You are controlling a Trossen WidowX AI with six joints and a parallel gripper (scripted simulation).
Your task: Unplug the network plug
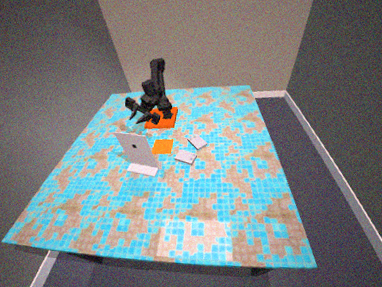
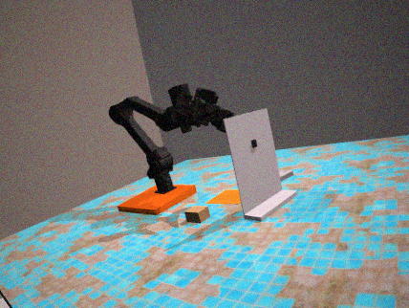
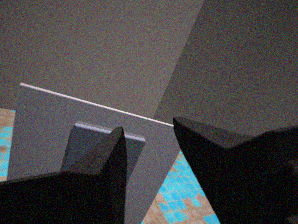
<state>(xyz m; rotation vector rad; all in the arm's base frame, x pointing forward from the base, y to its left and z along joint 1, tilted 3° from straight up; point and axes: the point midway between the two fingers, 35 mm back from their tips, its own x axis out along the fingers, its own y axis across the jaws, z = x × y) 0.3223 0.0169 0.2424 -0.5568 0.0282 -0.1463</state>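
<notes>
Right now the green plug is 100 mm below my gripper tip, 50 mm ahead of it and 10 mm to the left of it. From my gripper tip the other things lie so: thin pale tab: 90 mm below, 60 mm ahead, 10 mm to the left; white panel: 150 mm below, 70 mm ahead, 10 mm to the left; orange marked square: 260 mm below, 100 mm behind, 50 mm to the left.
</notes>
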